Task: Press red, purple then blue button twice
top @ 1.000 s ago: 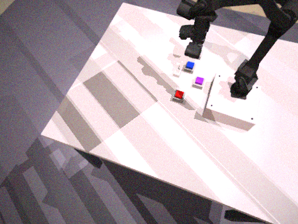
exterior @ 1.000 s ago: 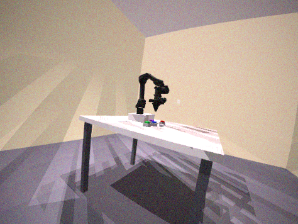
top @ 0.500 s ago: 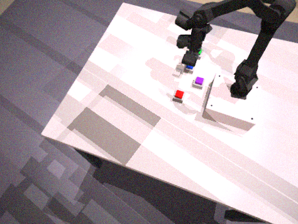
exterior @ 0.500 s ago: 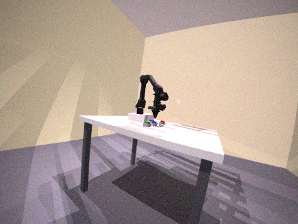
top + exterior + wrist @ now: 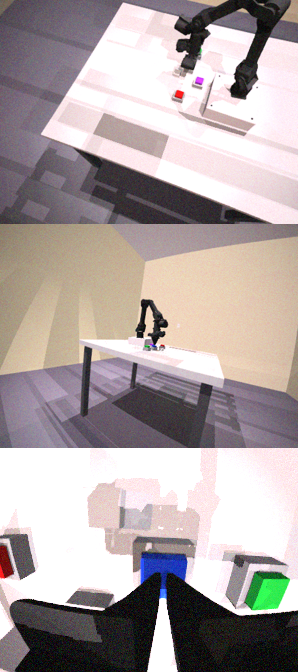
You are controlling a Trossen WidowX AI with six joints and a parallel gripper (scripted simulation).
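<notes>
My gripper tip is 1 cm above the blue button. The rest, counted from my gripper tip: red button: 18 cm to the left, 2 cm ahead, 1 cm below; then green button: 10 cm to the right, 3 cm behind, 1 cm below; then purple button: 8 cm to the left, 6 cm behind, 1 cm below.
</notes>
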